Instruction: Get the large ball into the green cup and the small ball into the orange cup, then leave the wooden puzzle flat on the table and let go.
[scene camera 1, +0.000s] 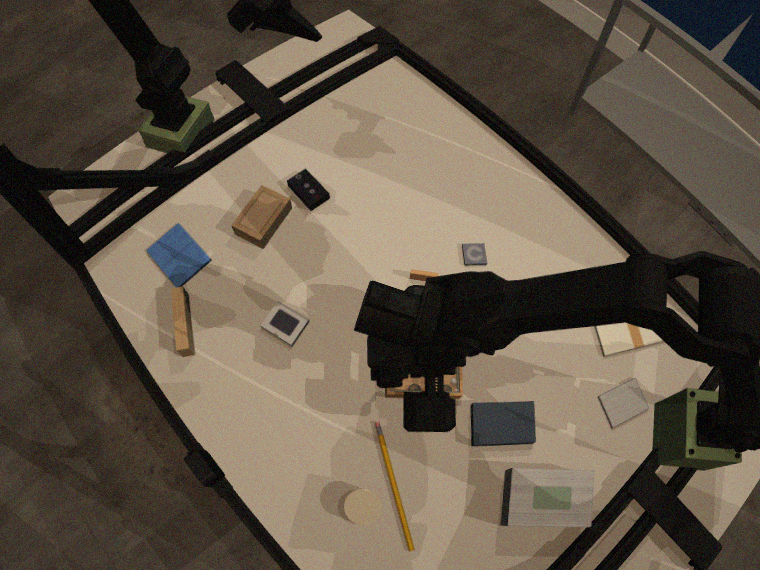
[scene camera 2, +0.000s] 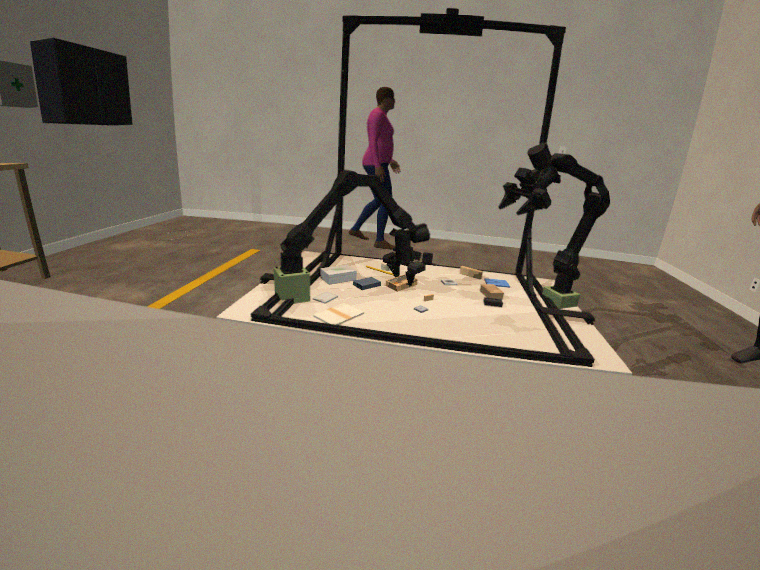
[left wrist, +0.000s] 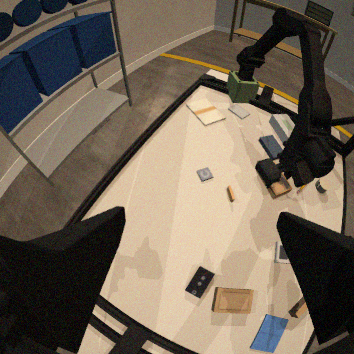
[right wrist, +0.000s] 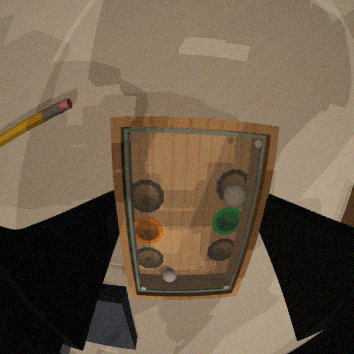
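Where they show: left gripper, between the fingertips: (scene camera 1: 336, 17) (scene camera 2: 507, 211) (left wrist: 205, 218); right gripper, between the fingertips: (scene camera 2: 404, 282) (left wrist: 275, 183) (right wrist: 190, 198); left arm's base, origin of its link: (scene camera 1: 172, 115) (scene camera 2: 561, 290); right arm's base, origin of its link: (scene camera 1: 715, 425) (scene camera 2: 291, 270) (left wrist: 244, 76).
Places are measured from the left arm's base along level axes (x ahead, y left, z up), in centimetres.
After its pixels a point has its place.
Observation:
The wooden puzzle (scene camera 1: 393, 393) @[x 53.8, y -31.2, z -2.2 cm] (scene camera 2: 393, 284) @[x 61.2, y -23.8, z -3.0 cm] (left wrist: 282, 189) @[x 52.6, y -28.2, z -2.4 cm] (right wrist: 195, 123) @[x 52.1, y -28.5, z -2.1 cm] is a clear-covered box at or just above the table; its exact height and tilt are unclear. My right gripper (scene camera 2: 403, 277) @[x 55.5, y -27.0, z -4.0 cm] (right wrist: 190, 198) @[x 55.5, y -27.0, z -4.0 cm] is shut on its two long sides. In the right wrist view, the large ball (right wrist: 234, 195) @[x 54.4, y -25.3, z -3.1 cm] is at the lower edge of the dark cup above the green cup (right wrist: 226, 221) @[x 55.6, y -25.3, z -2.7 cm]; whether it sits in it is unclear. The small ball (right wrist: 169, 275) @[x 60.8, y -26.2, z -3.9 cm] is near the bottom wall, below and right of the orange cup (right wrist: 149, 230) @[x 57.3, y -28.5, z -2.7 cm]. Both coloured cups are empty. My left gripper (scene camera 2: 510, 209) @[x 33.8, y 0.0, z 29.9 cm] (left wrist: 205, 218) @[x 33.8, y 0.0, z 29.9 cm] is open, high above the table.
A pencil (scene camera 1: 394, 484) @[x 58.4, y -42.8, z -4.5 cm] (right wrist: 35, 120) @[x 54.7, y -37.3, z -4.5 cm] and a dark blue box (scene camera 1: 503, 423) @[x 69.7, y -29.9, z -3.3 cm] (right wrist: 112, 322) @[x 68.0, y -28.5, z -3.4 cm] lie near the puzzle. A small wooden block (scene camera 1: 422, 274) @[x 51.6, y -12.6, z -3.2 cm] (left wrist: 230, 193) @[x 51.3, y -12.1, z -3.2 cm] is partly behind the right arm in scene camera 1. A pale round object (scene camera 1: 362, 506) @[x 55.5, y -47.2, z -2.5 cm] stands beside the pencil.

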